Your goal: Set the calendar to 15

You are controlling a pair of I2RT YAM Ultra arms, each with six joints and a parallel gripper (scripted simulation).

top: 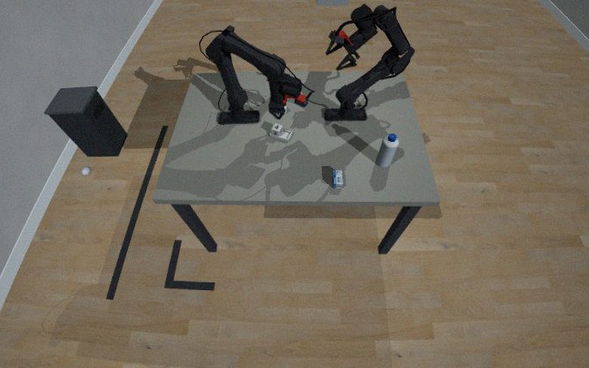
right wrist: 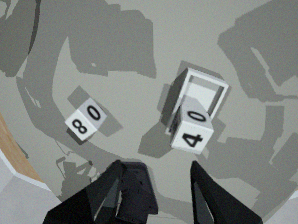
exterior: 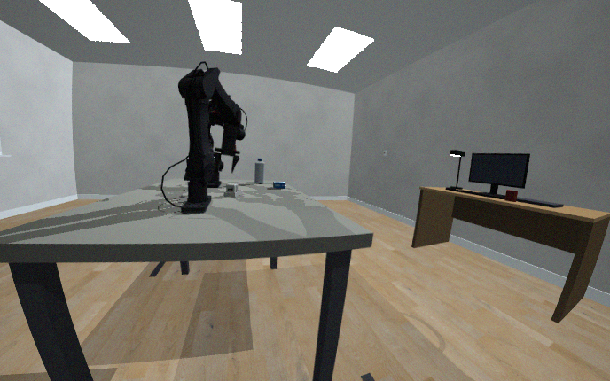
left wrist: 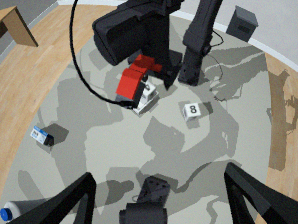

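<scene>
The white digit cube lies 120 mm behind my right hand and 90 mm below it. Round my right hand: white calendar tray 100 mm below, 40 mm ahead.
</scene>
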